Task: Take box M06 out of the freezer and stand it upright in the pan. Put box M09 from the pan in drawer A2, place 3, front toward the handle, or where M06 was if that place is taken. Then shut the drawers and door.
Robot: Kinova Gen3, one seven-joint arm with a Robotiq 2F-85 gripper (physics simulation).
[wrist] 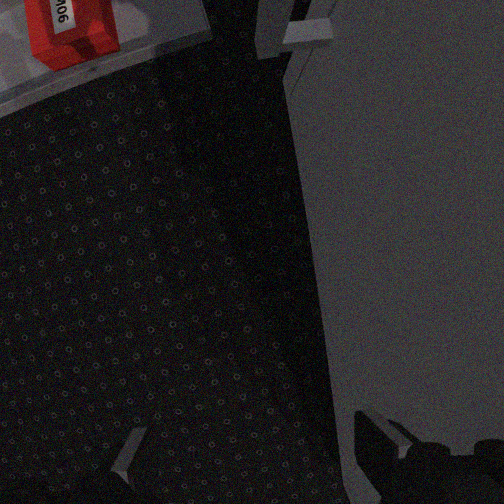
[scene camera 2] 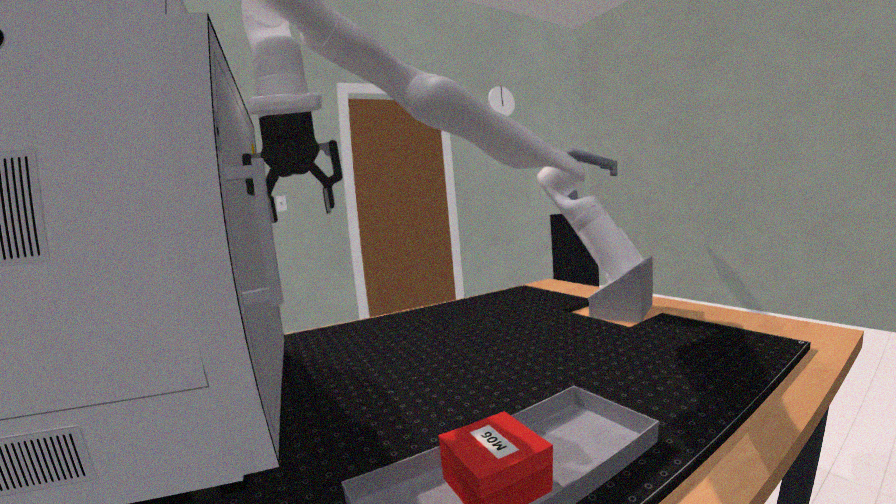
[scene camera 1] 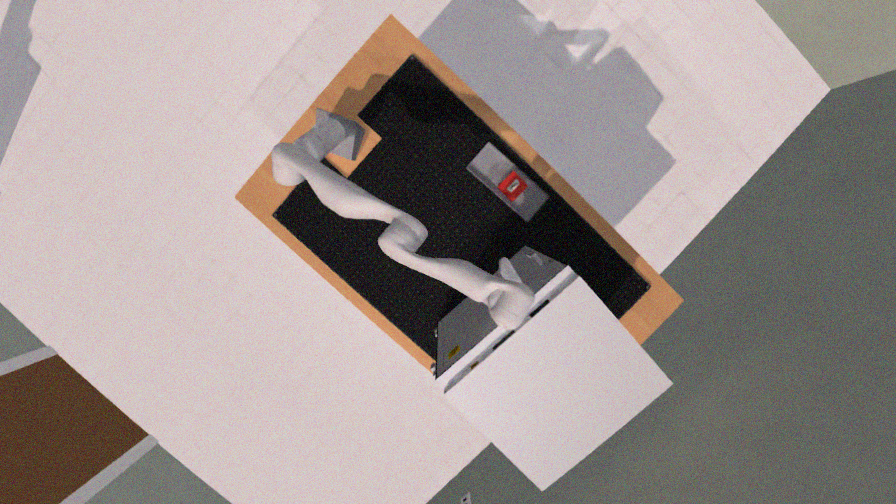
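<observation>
Red box M06 (scene camera 2: 495,456) sits in the shallow grey pan (scene camera 2: 551,438) on the black mat, its label facing up. It also shows in the overhead view (scene camera 1: 511,185) and in the wrist view (wrist: 70,30). My gripper (scene camera 2: 300,206) is open and empty. It hangs high beside the front face of the white freezer (scene camera 2: 125,250), one finger close to a small handle on the door edge (scene camera 2: 248,172). In the wrist view the fingers (wrist: 247,430) straddle the edge of the grey door face (wrist: 410,225). The door looks flat against the freezer body. Box M09 and the drawers are not in view.
The arm's base (scene camera 2: 620,291) stands at the far corner of the table. The pan lies near the table's right edge (scene camera 2: 783,413). The freezer takes up the near left end of the mat (scene camera 1: 551,369).
</observation>
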